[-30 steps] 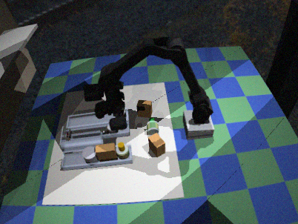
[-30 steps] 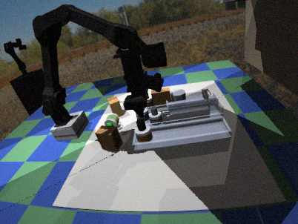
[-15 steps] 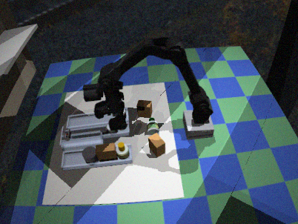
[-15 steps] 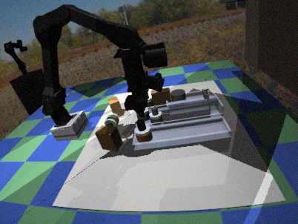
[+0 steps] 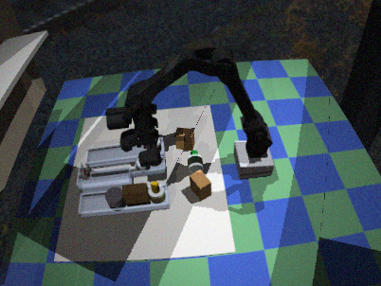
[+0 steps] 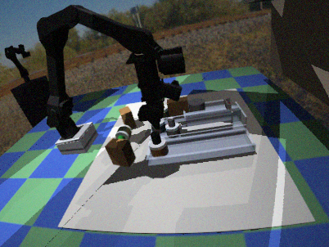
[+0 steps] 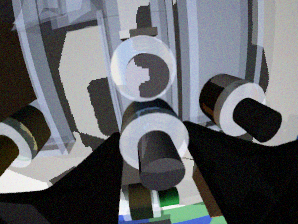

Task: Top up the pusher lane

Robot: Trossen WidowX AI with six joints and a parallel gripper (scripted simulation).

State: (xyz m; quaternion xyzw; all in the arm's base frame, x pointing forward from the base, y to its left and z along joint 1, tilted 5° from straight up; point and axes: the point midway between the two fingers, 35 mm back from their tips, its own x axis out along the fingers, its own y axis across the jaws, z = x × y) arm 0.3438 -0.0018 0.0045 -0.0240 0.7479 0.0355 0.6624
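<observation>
The grey rack lies 14 cm ahead of my gripper tip, 4 cm below it and 3 cm to the left of it. Also, from my gripper tip: grey cylinder (14 cm to the left, 12 cm ahead, 3 cm below).
</observation>
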